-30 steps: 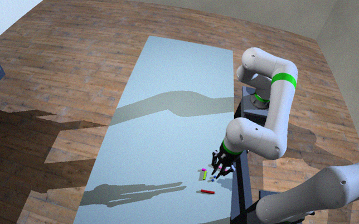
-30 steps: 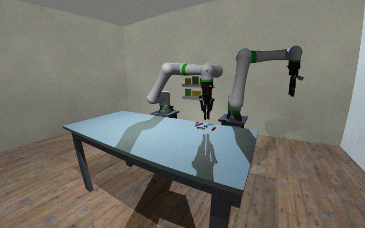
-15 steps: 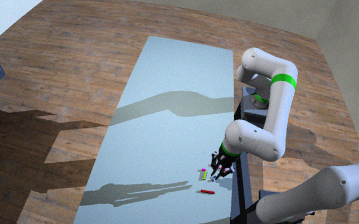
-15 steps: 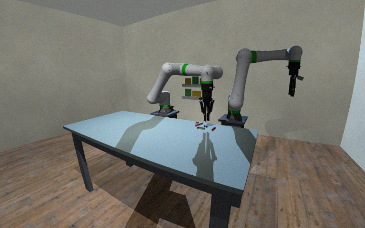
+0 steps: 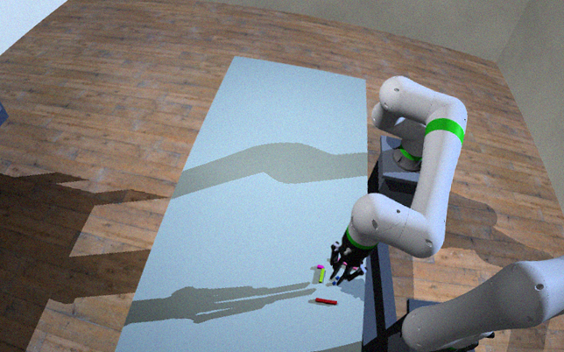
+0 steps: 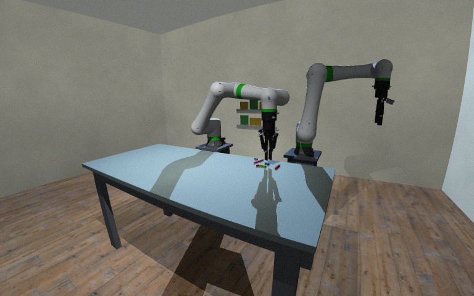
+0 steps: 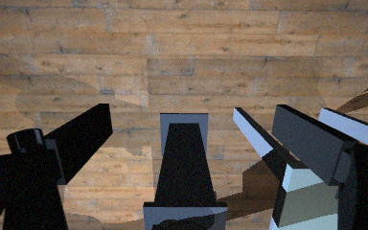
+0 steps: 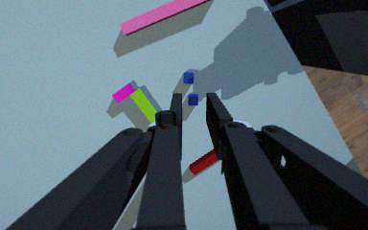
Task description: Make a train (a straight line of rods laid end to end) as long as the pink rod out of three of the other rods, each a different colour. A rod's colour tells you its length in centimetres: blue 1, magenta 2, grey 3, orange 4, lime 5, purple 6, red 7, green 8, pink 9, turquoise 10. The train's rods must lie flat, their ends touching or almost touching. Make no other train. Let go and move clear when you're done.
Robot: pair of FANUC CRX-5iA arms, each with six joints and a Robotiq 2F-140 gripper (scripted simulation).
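Note:
My right hand is 40 mm short of the lime rod, 20 mm to the left of it and 60 mm above it. Round my right hand: red rod 30 mm ahead, 70 mm to the left, 60 mm below; then pink rod 40 mm behind, 80 mm to the right, 60 mm below; then magenta rod 50 mm ahead, 60 mm to the right, 60 mm below.

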